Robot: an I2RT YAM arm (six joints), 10 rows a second.
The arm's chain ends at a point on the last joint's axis. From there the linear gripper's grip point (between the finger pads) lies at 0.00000 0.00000 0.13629 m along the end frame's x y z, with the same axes.
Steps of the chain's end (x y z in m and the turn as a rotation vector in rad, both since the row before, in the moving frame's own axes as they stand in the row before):
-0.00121 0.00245 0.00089 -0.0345 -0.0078 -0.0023
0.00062 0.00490 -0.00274 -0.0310 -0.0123 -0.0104
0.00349 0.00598 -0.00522 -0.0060 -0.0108 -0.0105
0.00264 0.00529 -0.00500 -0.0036 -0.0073 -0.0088
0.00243 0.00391 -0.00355 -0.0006 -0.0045 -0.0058
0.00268 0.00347 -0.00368 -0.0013 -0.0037 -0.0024
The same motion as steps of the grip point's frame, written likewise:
-0.00227 0.00715 0.00080 -0.0345 -0.0078 -0.0023
-0.00103 0.00913 -0.00282 -0.0310 -0.0123 -0.0104
0.00202 0.00681 -0.00523 -0.0060 -0.0108 -0.0105
0.00165 0.00579 -0.00500 -0.0036 -0.0073 -0.0088
0.00182 0.00399 -0.00355 -0.0006 -0.0045 -0.0058
0.00218 0.00365 -0.00368 -0.0013 -0.0037 -0.0024

